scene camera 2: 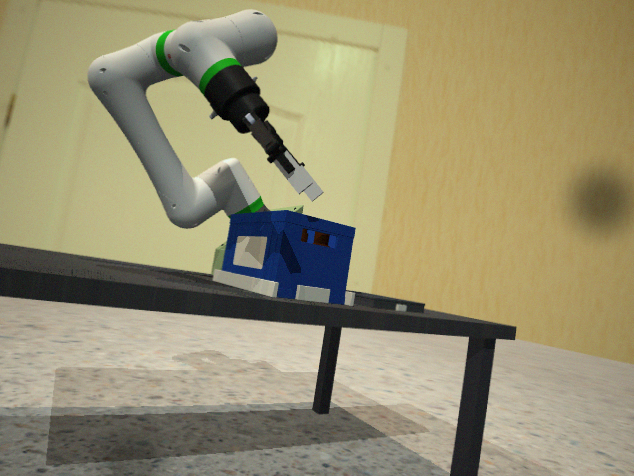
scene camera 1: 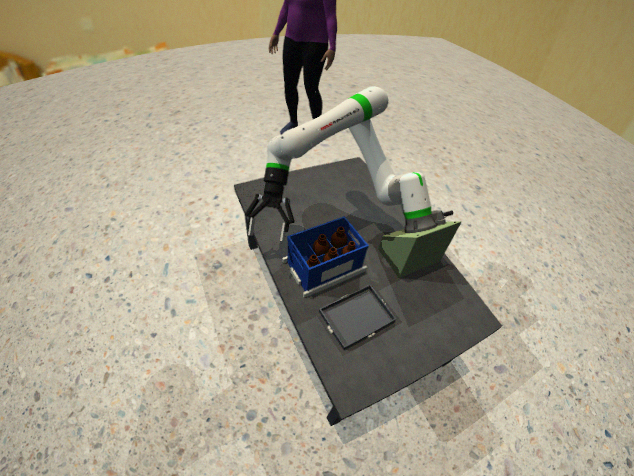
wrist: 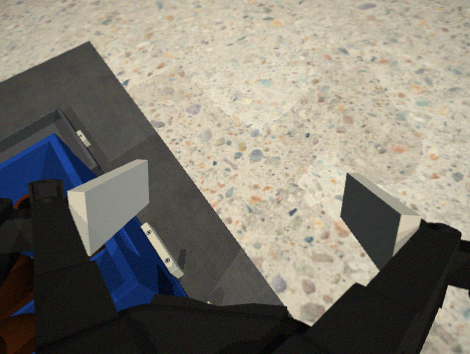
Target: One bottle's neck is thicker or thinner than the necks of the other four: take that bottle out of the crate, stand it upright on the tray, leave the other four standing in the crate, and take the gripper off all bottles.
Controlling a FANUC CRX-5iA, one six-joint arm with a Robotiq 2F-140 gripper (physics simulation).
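Where they show: gripper, fingertip midpoint: [scene camera 2: 312, 193] [scene camera 1: 266, 238] [wrist: 243, 188]; arm's base at its link origin: [scene camera 1: 421, 228].
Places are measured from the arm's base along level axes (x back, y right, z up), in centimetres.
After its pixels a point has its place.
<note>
A blue crate [scene camera 1: 313, 279] @(y -8.2, x -51.3, z -8.6 cm) [scene camera 2: 317, 266] @(y 0.2, x -55.5, z -11.0 cm) [wrist: 125, 285] @(y 9.4, x -56.7, z -0.9 cm) stands on the table and holds several upright brown bottles. Two bottles [scene camera 1: 321, 246] @(y 5.4, x -44.0, z -6.1 cm) [scene camera 1: 339, 237] @(y 8.2, x -35.1, z -5.8 cm) stand in the row farther from the tray, and a row of others [scene camera 1: 312, 261] @(y -3.4, x -50.7, z -3.2 cm) [scene camera 1: 331, 254] @(y -1.6, x -42.3, z -3.4 cm) [scene camera 1: 349, 248] @(y 0.1, x -33.7, z -4.1 cm) is partly hidden by the near wall. Which neck differs I cannot tell. The grey tray [scene camera 1: 358, 317] @(y -24.6, x -36.6, z -17.9 cm) [scene camera 2: 389, 303] @(y -22.9, x -49.9, z -17.0 cm) [wrist: 42, 131] @(y -33.7, x -42.3, z -17.9 cm) lies flat beyond the crate and bears no bottle. My gripper [scene camera 1: 266, 233] @(y 8.3, x -66.5, z 1.7 cm) [scene camera 2: 311, 192] @(y 8.3, x -66.5, z 1.7 cm) [wrist: 243, 188] @(y 8.3, x -66.5, z 1.7 cm) is open and empty, tilted, above and beside the crate's end, off all bottles.
Pale brackets [scene camera 1: 335, 282] @(y -6.8, x -40.7, z -16.6 cm) [scene camera 2: 312, 293] @(y 0.9, x -56.8, z -16.8 cm) [wrist: 162, 250] @(y 1.3, x -56.6, z -15.4 cm) edge the crate's foot on the dark table [scene camera 1: 409, 353] @(y -45.4, x -22.5, z -18.4 cm) [scene camera 2: 153, 302] @(y 31.9, x -69.6, z -20.8 cm) [wrist: 80, 80] @(y -45.9, x -51.4, z -18.4 cm). The arm's green stand [scene camera 1: 422, 253] @(y -9.8, x -3.1, z -4.6 cm) is right of the crate in scene camera 1. A person [scene camera 1: 307, 56] stands on the floor behind the table.
</note>
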